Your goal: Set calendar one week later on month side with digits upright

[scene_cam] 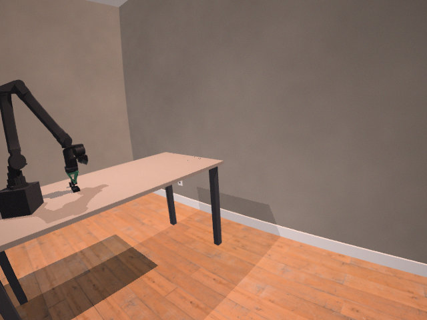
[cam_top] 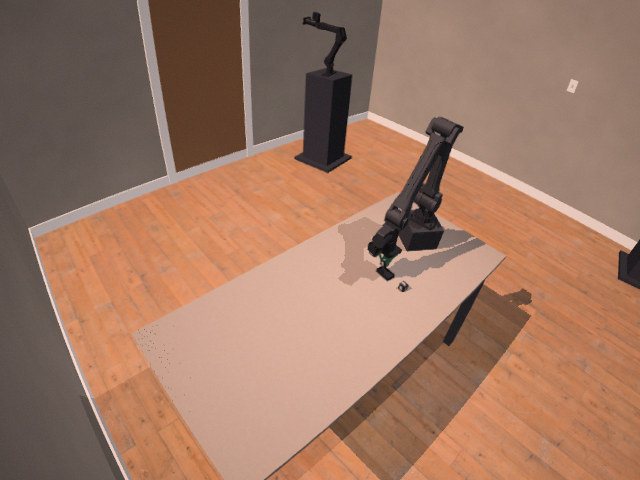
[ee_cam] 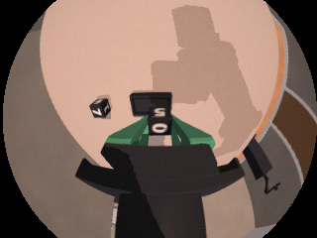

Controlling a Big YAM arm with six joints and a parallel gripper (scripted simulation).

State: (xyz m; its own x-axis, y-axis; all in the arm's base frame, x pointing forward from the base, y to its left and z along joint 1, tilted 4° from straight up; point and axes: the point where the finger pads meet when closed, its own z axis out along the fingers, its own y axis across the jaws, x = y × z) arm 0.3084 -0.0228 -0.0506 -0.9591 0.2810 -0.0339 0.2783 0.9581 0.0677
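Right now the dark calendar tray is 50 mm below my hand and 20 mm to the left of it.
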